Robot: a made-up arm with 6 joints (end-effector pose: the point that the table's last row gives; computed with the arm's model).
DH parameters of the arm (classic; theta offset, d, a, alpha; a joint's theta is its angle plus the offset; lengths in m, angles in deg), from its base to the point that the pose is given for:
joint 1: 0 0.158 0 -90
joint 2: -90 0 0.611 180
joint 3: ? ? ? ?
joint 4: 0 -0.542 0 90
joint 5: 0 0.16 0 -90
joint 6: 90 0 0 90
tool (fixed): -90 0 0 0
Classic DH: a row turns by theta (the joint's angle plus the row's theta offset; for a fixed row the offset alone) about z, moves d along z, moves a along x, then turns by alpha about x.
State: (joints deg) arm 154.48 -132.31 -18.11 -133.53 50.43 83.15
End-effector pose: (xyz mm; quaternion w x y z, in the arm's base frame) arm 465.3 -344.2 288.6 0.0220 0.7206 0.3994 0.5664
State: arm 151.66 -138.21 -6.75 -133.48 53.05 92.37
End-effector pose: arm 545.4 -419.2 185.5 0.0094 0.7946 0.3193 0.5164
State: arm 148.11 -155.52 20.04 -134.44 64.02 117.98
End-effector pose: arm 607.1 -509.7 -242.2 0.0058 -0.9134 -0.1884 -0.3609
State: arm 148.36 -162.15 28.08 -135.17 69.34 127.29
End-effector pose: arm 571.1 -485.2 -408.8 0.0090 -0.9332 -0.1732 -0.3146
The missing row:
joint 3: 0 0 0 -90
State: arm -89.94 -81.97 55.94 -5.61 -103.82 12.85
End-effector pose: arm -160.3 996.6 618.3 0.6757 -0.3022 -0.1160 -0.6623
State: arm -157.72 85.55 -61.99 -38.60 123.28 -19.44
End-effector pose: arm -138.3 78.5 -1.3 0.0738 -0.1386 -0.1050 0.9820
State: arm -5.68 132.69 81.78 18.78 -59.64 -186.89
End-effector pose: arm 811.8 -233.0 -644.5 0.0884 0.5670 -0.0893 -0.8141
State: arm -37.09 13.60 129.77 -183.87 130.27 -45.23
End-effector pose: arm 12.5 190.7 1233.5 0.3849 -0.8681 0.3135 0.0018
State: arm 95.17 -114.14 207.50 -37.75 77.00 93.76
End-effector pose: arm 143.4 -181.2 -505.1 0.8035 -0.3492 -0.4036 0.2636
